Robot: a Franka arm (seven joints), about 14 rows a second.
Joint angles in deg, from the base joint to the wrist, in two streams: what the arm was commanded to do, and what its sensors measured. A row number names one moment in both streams.
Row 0, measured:
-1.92, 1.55, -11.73, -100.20, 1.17, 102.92, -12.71
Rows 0 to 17, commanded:
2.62, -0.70, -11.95, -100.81, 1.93, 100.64, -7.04
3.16, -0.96, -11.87, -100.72, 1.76, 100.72, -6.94
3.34, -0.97, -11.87, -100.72, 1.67, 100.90, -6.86
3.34, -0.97, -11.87, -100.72, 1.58, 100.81, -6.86
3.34, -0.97, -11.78, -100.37, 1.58, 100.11, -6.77
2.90, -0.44, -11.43, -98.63, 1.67, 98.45, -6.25
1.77, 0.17, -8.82, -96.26, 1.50, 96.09, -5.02
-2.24, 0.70, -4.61, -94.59, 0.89, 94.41, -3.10
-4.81, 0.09, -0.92, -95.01, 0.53, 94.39, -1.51
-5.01, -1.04, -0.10, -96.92, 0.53, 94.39, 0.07
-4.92, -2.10, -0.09, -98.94, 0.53, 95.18, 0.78
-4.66, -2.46, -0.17, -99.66, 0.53, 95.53, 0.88
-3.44, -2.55, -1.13, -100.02, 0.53, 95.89, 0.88
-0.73, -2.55, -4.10, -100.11, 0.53, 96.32, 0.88
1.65, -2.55, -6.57, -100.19, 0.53, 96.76, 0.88
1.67, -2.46, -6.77, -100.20, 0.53, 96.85, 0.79
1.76, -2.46, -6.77, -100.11, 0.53, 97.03, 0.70
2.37, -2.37, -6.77, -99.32, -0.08, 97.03, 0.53
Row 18, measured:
0.54, -0.85, -5.96, -98.24, 0.84, 95.93, -0.03
